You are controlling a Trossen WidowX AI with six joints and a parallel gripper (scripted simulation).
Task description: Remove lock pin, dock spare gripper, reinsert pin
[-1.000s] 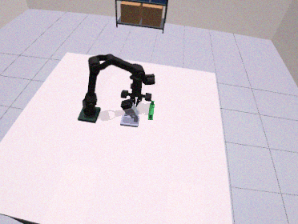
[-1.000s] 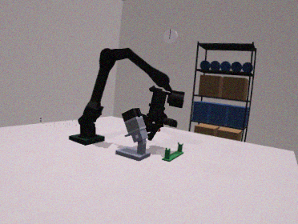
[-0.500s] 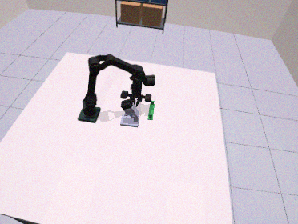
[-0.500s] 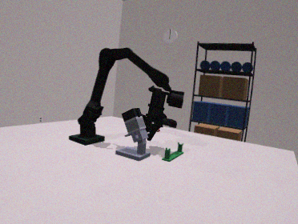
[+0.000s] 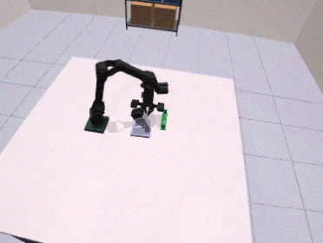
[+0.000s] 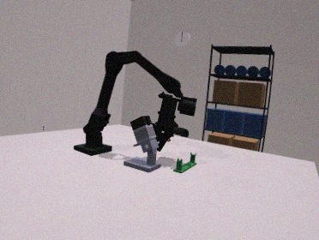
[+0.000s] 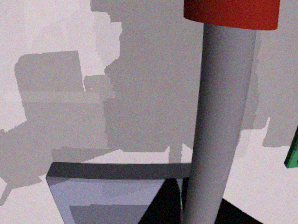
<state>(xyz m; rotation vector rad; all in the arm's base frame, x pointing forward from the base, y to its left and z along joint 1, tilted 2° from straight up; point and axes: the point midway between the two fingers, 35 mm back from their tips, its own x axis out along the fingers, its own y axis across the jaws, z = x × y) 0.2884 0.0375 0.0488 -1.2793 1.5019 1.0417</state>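
Right now my gripper tip is 70 mm to the left of the grey mount and 20 mm past it. Round my gripper tip: spare gripper: 70 mm to the right, 70 mm above, 30 mm behind; green cradle: 110 mm ahead, 20 mm to the left, 20 mm below.
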